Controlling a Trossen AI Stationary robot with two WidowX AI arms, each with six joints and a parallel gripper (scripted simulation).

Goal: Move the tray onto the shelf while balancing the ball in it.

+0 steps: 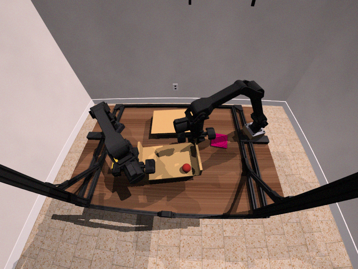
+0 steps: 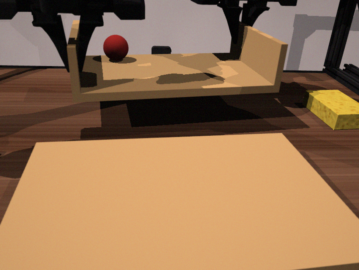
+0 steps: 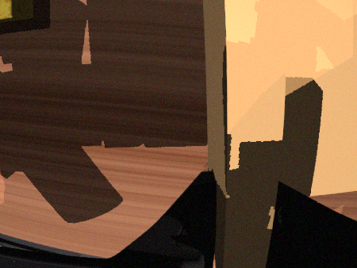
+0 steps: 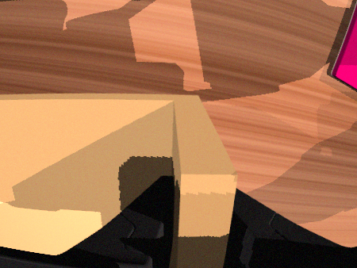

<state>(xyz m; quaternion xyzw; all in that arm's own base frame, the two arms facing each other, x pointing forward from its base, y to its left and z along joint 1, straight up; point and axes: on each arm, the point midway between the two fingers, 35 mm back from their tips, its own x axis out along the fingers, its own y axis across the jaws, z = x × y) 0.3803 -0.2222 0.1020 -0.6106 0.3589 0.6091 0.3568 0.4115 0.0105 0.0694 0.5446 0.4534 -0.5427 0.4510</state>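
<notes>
Now: right hand 140 mm past the red ball, 40 mm to the right of it and 40 mm above it. The rest, counted from my right hand: tan tray (90 mm behind, 130 mm to the left, 50 mm below); yellow sponge (90 mm behind, 440 mm to the left, 120 mm below); magenta square object (90 mm ahead, 160 mm to the right, 130 mm below).
</notes>
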